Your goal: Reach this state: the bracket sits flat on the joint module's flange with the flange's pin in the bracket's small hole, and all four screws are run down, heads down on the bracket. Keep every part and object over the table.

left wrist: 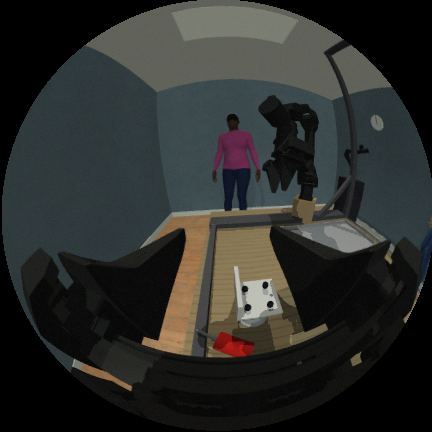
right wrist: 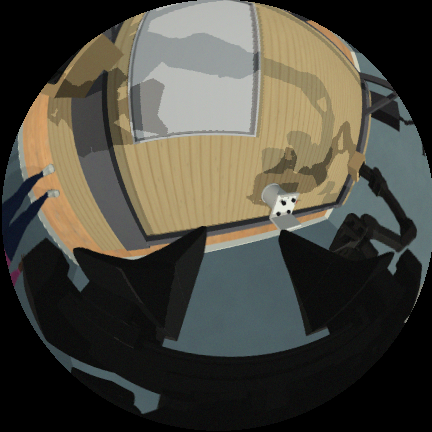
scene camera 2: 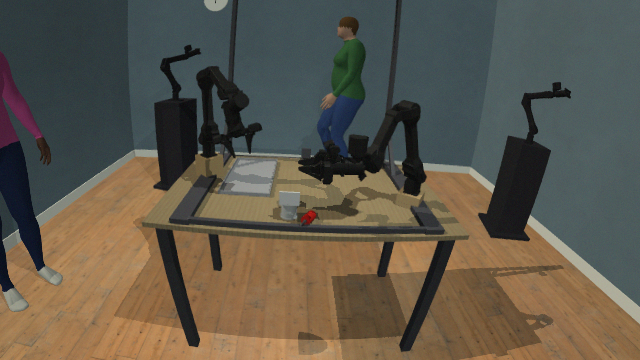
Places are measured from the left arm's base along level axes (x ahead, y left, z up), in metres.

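Pixels of known places: left gripper, fingertip midpoint: (left wrist: 227,232) (scene camera 2: 298,165); right gripper, fingertip midpoint: (left wrist: 277,191) (right wrist: 243,233) (scene camera 2: 242,156); left arm's base, link origin: (right wrist: 361,169) (scene camera 2: 411,192); right arm's base, link origin: (left wrist: 305,197) (scene camera 2: 208,155).
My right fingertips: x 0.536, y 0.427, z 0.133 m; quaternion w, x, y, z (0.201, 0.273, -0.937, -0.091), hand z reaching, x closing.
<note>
Ahead of a thing's pixels: the offset from my right fingertips to its top centre. Level surfaces: height alone.
The white bracket (scene camera 2: 289,198) (left wrist: 258,296) (right wrist: 284,204) rests on top of the upright joint module @(0.200 m back, 0.031 m right, 0.124 m down) (scene camera 2: 288,213) (left wrist: 254,323) (right wrist: 271,193), its plate looking flat and its side wall upright. Four black screw heads show on the plate in the left wrist view, one near each corner; how far down each sits is too small to tell. A small spot shows near one plate edge; the pin cannot be made out. My left gripper (scene camera 2: 301,165) (left wrist: 227,232) is open and empty, above the table behind the module. My right gripper (scene camera 2: 242,154) (right wrist: 243,233) is open and empty near the tray.
A red-handled screwdriver @(0.284 m back, 0.019 m right, 0.150 m down) (scene camera 2: 309,217) (left wrist: 233,345) lies beside the module, its shaft over the dark front rail (scene camera 2: 360,229). A shallow grey tray @(0.160 m ahead, 0.212 m right, 0.172 m down) (scene camera 2: 260,176) (right wrist: 200,107) lies at the back left in the scene view. Dark rails edge the table @(0.188 m down) (scene camera 2: 240,210).
</note>
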